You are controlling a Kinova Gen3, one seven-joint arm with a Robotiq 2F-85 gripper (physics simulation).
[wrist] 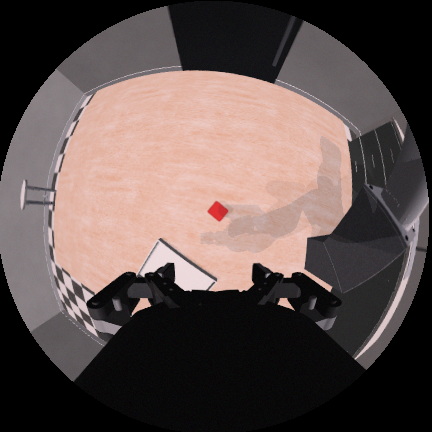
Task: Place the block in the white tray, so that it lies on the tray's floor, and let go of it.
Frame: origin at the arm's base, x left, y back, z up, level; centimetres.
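Where they show: gripper, between the fingertips: [213, 272]; arm's base, origin of its link: [395, 209].
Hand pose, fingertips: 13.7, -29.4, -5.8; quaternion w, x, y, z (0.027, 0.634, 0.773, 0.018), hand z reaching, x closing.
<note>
Each offset is from my fingertips to the top centre of the thing, as dx, dy, dz. Level surfaces: height alone.
A small red block @[-6.8, -0.6, -14.0] [217, 211] lies on the wooden table top near the middle of the wrist view, set at an angle. The white tray @[+11.6, -7.7, -15.6] [175, 263] lies below it and to the left in the view; its lower part is hidden behind the gripper. My gripper [213, 272] is open and empty, with its fingers wide apart at the bottom of the view. It is above the table, apart from the block. The left finger overlaps part of the tray in the view.
The table top @[dz -17.6] [200, 140] carries the arm's shadow right of the block. The dark arm base [367, 245] stands at the right. A tall black cabinet [232, 40] is at the top, a stool [25, 194] at the far left, and checkered floor [72, 295] shows at the lower left.
</note>
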